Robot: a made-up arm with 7 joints.
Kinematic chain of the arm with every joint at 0, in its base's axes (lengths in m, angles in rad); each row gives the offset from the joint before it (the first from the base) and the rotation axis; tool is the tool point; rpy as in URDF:
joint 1: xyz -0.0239 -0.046 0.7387 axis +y
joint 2: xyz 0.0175 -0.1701 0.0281 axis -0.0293 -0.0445 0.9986
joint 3: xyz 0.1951 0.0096 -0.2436 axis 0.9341 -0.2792 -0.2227
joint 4: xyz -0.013 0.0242 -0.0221 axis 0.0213 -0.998 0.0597
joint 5: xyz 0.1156 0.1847 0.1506 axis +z
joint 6: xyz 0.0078 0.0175 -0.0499 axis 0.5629 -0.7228 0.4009
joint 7: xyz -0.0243 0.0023 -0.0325 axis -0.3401 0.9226 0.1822
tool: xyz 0.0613 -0.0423 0.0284 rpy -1.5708 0 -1.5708
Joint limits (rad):
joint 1: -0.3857..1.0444
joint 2: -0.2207..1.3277
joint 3: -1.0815..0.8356
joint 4: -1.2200..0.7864
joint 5: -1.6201..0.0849
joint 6: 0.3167..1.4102
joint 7: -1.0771..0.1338
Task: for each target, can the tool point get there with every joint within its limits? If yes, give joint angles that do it. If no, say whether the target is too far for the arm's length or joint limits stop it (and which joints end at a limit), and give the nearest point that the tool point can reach.
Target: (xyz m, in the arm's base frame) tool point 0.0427 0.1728 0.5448
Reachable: yes | joints 0.1654 0.9800 0.1598 -0.5096 -0.7965 0.9627 -0.2397
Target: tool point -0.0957 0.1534 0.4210
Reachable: yes | joints 0.4546 1.0228 -0.2671 -0.8037 -0.2405 0.6379 -0.6494
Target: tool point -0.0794 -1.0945 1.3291
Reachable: no: too far | nearest point 0.1860 -0.2533 0.8764 | short by 0.991 m
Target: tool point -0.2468 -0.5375 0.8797
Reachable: no: joint limits stop it (at a limit: joint 1, joint 2, joint 3, joint 4, joint 6, joint 7) | nearest point 0.1327 -0.2430 0.8401 | short by 0.482 m
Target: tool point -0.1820 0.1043 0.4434
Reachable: yes | joints 0.4636 1.2043 -0.3597 -1.0210 -1.3156 0.8542 -0.9663
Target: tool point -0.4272 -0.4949 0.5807
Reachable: no: joint limits stop it (at a limit: joint 1, joint 2, joint 3, joint 4, joint 5, joint 6, joint 7) | nearest point -0.3165 -0.2916 0.3078 | short by 0.358 m
